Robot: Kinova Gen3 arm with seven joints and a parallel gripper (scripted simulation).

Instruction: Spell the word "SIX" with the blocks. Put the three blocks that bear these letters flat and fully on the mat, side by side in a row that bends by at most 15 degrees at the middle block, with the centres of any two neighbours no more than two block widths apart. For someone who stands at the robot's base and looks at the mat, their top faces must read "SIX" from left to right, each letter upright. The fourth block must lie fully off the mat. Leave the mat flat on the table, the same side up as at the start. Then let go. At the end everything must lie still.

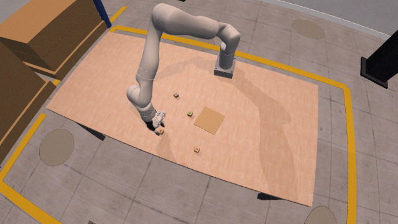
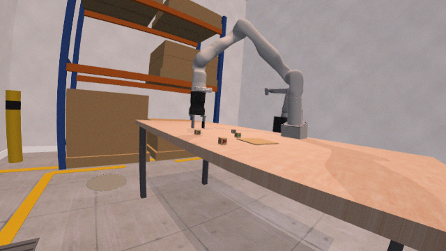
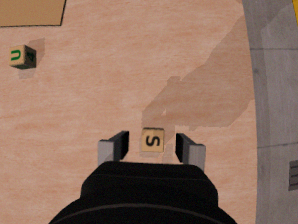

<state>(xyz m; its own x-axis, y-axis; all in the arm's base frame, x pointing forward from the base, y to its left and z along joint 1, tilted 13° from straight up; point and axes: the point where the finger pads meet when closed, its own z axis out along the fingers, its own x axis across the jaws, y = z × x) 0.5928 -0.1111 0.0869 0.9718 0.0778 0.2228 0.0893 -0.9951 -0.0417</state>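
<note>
Right now the tan mat is 22 cm behind my hand, 20 cm to the left of it and 5 cm below it. Also, from my hand: block (23 cm to the left, 4 cm below, 2 cm behind).
</note>
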